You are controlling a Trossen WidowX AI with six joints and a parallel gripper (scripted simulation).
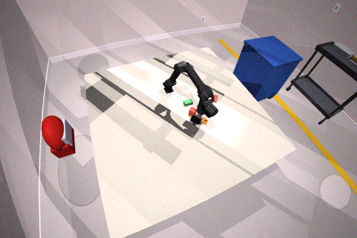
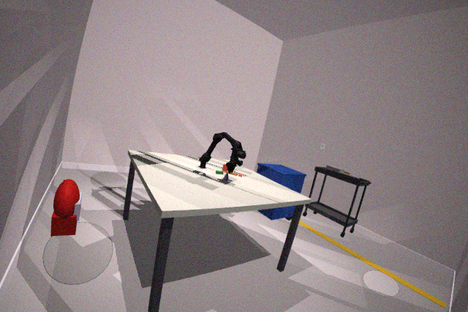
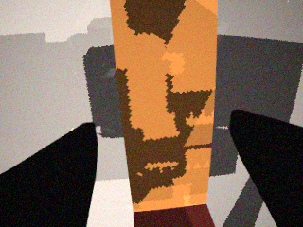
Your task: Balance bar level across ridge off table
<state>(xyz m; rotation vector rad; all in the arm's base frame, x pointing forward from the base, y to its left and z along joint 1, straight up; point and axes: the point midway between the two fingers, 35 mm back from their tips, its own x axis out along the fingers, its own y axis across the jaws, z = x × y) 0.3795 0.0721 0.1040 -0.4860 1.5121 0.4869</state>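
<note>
Now: the orange bar 3 cm behind my gripper tip, 2 cm to the right of it and 2 cm above it. Also, from my gripper tip: red block: 15 cm behind, 24 cm to the left, 6 cm below; then green block: 19 cm behind, 1 cm to the left, 5 cm below.
</note>
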